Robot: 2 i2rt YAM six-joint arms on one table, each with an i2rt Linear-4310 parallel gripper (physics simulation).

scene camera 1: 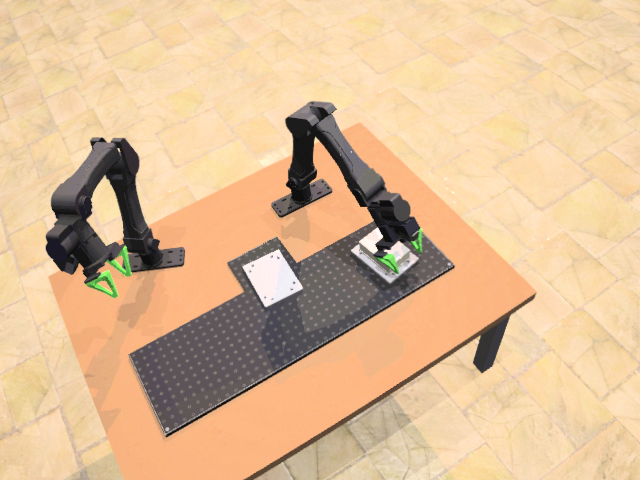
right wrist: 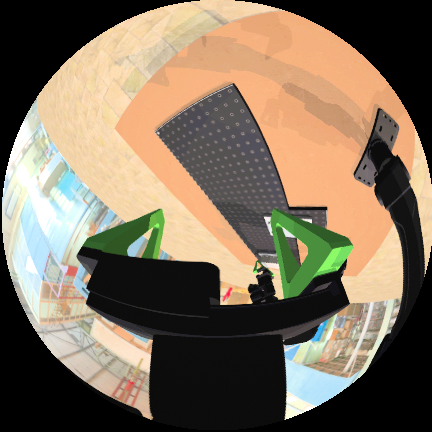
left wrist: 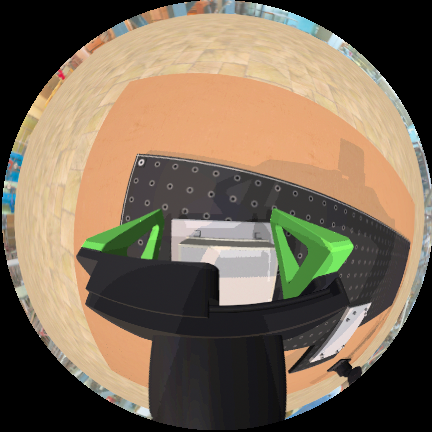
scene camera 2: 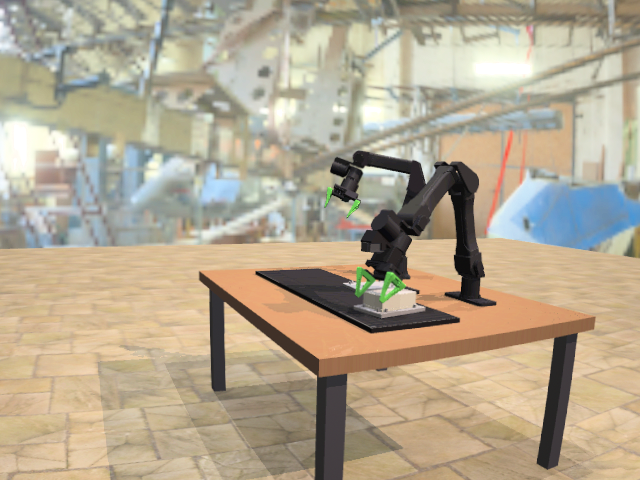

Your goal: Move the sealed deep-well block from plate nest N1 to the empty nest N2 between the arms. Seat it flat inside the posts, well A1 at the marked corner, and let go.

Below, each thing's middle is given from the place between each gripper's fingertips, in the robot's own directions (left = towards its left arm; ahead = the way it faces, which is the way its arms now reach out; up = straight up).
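Labels:
Right hand 38 cm to the right of white nest plate [scene camera 1: 272,278], 22 cm above it.
My left hand 36 cm to the left of white nest plate, 17 cm past it, 3 cm above it.

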